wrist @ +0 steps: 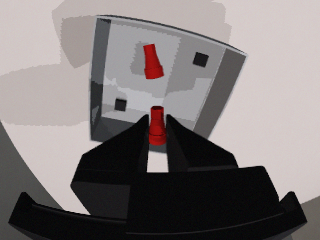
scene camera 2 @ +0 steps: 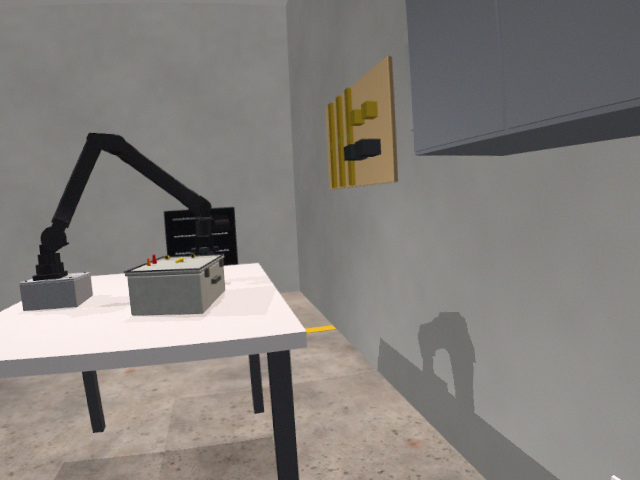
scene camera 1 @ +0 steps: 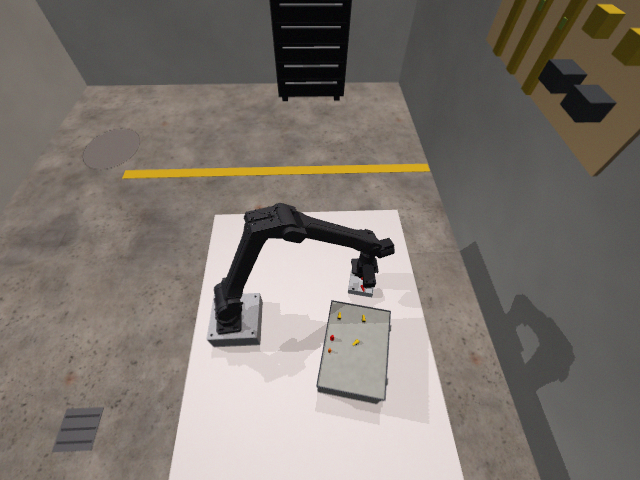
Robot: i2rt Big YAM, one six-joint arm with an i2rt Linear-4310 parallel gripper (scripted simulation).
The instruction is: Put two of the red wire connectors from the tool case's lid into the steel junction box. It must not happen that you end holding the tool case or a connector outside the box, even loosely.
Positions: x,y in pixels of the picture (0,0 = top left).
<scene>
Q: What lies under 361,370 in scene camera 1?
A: A grey tool case.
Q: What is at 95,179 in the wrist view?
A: My gripper.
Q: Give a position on a grey tool case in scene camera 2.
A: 154,291
</scene>
